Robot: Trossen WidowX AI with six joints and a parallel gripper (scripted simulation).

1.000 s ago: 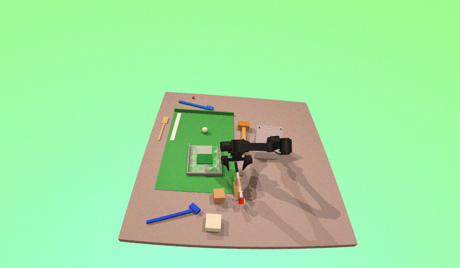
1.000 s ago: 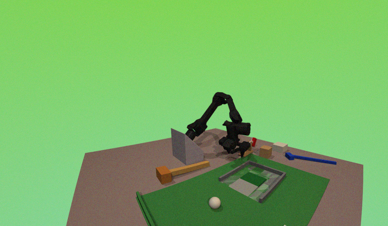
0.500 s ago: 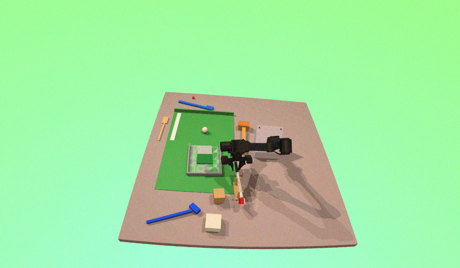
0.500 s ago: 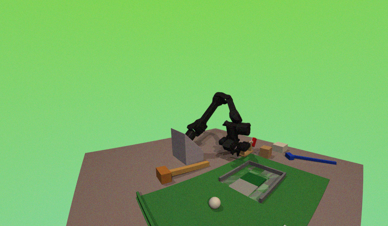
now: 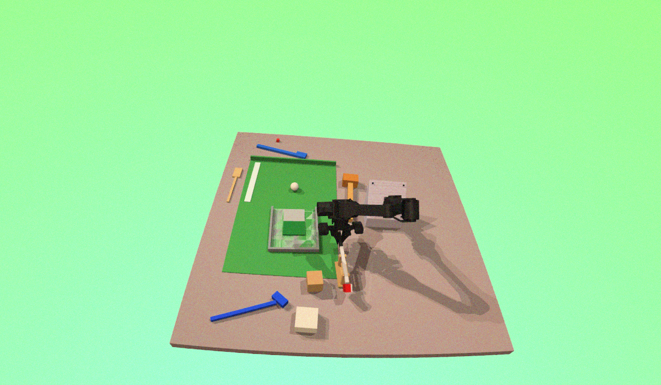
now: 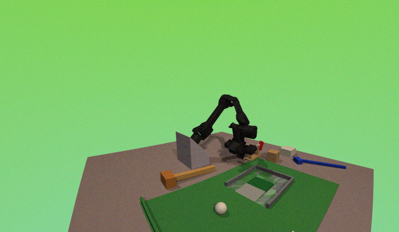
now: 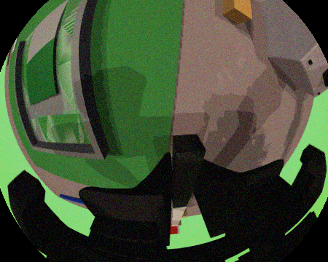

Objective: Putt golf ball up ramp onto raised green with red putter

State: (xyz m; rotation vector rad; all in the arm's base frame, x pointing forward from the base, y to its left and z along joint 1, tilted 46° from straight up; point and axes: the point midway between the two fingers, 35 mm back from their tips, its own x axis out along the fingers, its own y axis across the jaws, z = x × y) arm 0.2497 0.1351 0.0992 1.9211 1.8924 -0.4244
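The red putter is 11 cm to the left of my gripper tip, 3 cm above it and 1 cm behind it. The rest, counted from my gripper tip: white golf ball 36 cm to the right, 20 cm ahead, 1 cm below; white strip 42 cm to the right, 42 cm ahead, 3 cm below; blue putter 35 cm ahead, 29 cm to the left, 2 cm below.
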